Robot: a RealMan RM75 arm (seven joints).
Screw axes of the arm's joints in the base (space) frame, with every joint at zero. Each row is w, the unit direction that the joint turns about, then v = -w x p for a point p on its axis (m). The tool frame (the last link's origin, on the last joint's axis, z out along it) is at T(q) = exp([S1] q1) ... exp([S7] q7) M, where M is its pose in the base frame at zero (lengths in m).
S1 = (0, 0, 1, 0.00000, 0.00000, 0.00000)
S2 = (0, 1, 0, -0.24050, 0.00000, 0.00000)
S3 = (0, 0, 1, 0.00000, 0.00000, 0.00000)
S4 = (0, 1, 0, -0.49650, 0.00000, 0.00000)
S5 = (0, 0, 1, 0.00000, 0.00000, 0.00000)
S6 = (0, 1, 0, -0.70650, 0.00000, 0.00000)
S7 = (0, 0, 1, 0.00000, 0.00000, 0.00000)
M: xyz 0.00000 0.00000 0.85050 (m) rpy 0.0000 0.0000 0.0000 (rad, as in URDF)
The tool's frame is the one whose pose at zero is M.
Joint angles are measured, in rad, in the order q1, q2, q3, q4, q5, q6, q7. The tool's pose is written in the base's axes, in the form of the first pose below.
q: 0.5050 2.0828 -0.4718 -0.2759 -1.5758 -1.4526 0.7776
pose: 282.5 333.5 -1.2 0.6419 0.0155 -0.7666 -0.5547 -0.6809 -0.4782
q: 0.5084 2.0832 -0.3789 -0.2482 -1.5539 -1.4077 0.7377
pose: 292.9 339.6 6.9 0.6281 0.0334 -0.7774 -0.6174 -0.5866 -0.5241
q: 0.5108 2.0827 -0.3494 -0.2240 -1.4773 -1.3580 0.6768
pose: 301.4 345.8 14.1 0.6306 0.0618 -0.7736 -0.6549 -0.4924 -0.5732
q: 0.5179 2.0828 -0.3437 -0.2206 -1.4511 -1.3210 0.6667
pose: 304.6 350.8 16.2 0.6345 0.0560 -0.7709 -0.6709 -0.4553 -0.5853
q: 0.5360 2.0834 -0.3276 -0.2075 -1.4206 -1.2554 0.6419
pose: 308.6 359.5 16.7 0.6443 0.0391 -0.7638 -0.6905 -0.3997 -0.6029
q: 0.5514 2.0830 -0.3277 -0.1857 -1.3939 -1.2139 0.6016
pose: 309.2 364.8 13.5 0.6599 0.0296 -0.7508 -0.6898 -0.3721 -0.6210
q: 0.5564 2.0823 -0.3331 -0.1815 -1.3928 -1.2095 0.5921
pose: 307.7 366.1 12.0 0.6669 0.0297 -0.7445 -0.6823 -0.3771 -0.6263
